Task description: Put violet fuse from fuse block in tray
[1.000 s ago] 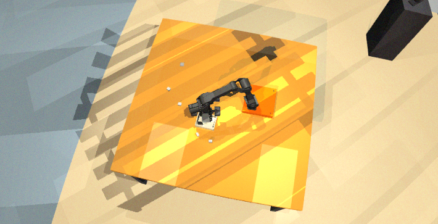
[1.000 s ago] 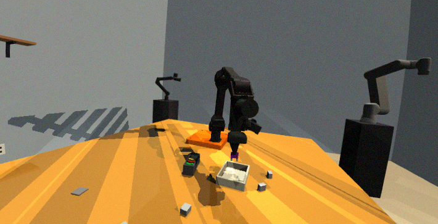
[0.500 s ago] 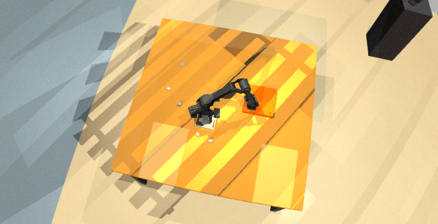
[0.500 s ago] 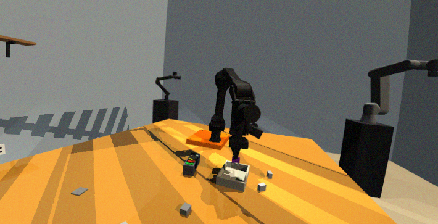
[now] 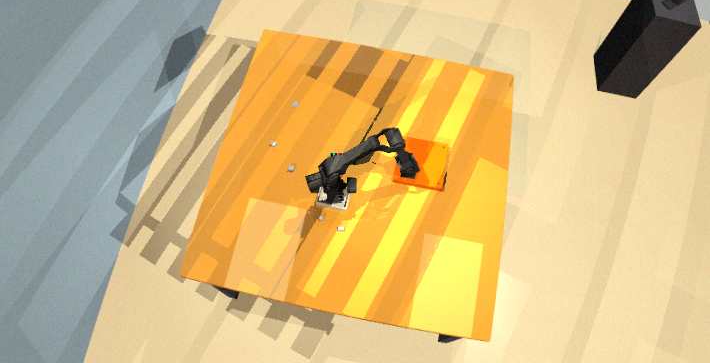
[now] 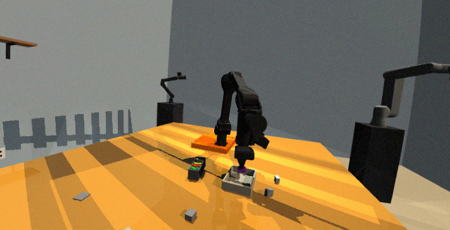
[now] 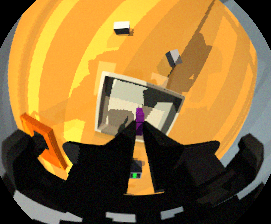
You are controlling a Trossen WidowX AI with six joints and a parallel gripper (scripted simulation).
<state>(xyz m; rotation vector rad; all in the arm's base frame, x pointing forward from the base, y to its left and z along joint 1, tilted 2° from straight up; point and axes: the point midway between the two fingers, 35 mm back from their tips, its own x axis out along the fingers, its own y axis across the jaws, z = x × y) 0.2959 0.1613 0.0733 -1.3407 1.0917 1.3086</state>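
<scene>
Right now the violet fuse is 2 cm below my gripper tip. The rest, counted from my gripper tip: tray 6 cm below; then flat grey piece 42 cm to the right, 26 cm ahead, 6 cm below.
</scene>
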